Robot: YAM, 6 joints.
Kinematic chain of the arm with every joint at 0, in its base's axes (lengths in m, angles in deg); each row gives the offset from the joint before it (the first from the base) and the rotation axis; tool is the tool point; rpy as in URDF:
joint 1: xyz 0 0 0.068 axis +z
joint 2: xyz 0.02 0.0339 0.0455 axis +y
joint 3: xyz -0.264 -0.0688 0 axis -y
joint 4: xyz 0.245 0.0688 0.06 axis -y
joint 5: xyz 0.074 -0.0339 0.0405 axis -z
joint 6: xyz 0.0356 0 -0.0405 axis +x
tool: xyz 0 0 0 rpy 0 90 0
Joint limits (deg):
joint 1: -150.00..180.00
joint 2: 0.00..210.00
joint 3: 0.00..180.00
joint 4: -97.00..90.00
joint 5: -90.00..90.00
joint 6: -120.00..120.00
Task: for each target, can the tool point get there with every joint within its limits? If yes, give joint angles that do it. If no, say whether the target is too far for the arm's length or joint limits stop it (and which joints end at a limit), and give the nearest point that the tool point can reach.
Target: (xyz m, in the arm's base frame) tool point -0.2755 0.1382 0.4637
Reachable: yes | joints -23.35 22.24 140.21 -81.69 -29.85 31.99
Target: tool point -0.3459 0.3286 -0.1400
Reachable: yes | joints 136.68 177.34 93.95 67.88 2.90 40.62
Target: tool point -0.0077 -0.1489 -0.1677
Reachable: yes | joints -85.12 188.87 78.19 -74.81 34.93 39.39
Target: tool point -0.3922 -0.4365 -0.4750
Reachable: no: too far | nearest point -0.3101 -0.3452 -0.3092 | short by 0.206 m
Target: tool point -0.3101 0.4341 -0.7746
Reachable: no: too far | nearest point -0.2187 0.3061 -0.3571 | short by 0.446 m
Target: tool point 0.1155 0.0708 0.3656
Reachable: yes | joints 23.28 38.11 27.17 58.62 -33.04 5.49
